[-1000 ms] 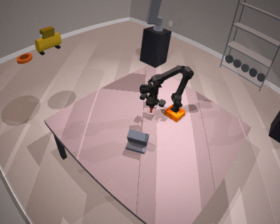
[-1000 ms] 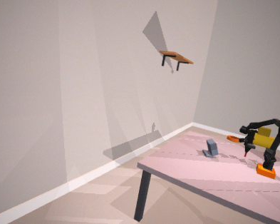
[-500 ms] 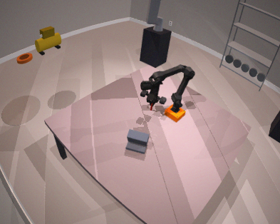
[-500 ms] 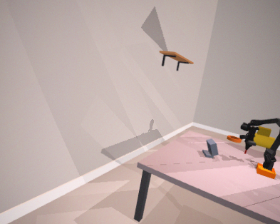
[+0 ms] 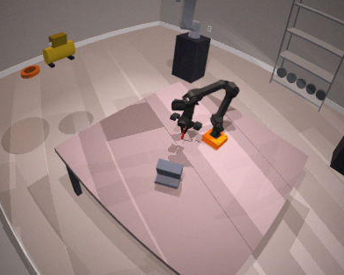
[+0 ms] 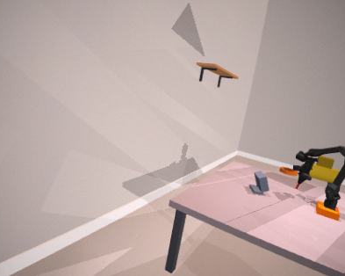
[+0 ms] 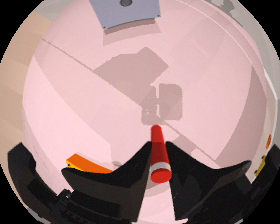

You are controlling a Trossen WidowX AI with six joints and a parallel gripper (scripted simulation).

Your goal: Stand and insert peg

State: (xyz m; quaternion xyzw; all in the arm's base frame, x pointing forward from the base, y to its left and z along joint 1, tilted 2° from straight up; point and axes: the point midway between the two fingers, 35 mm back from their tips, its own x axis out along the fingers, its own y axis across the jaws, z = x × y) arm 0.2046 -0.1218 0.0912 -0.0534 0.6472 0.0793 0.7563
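Now: gripper tip 250 mm short of the grey sloped panel, 110 mm to the right of it and 30 mm above it. From my gripper tip the other things lie so: red peg: 20 mm above.
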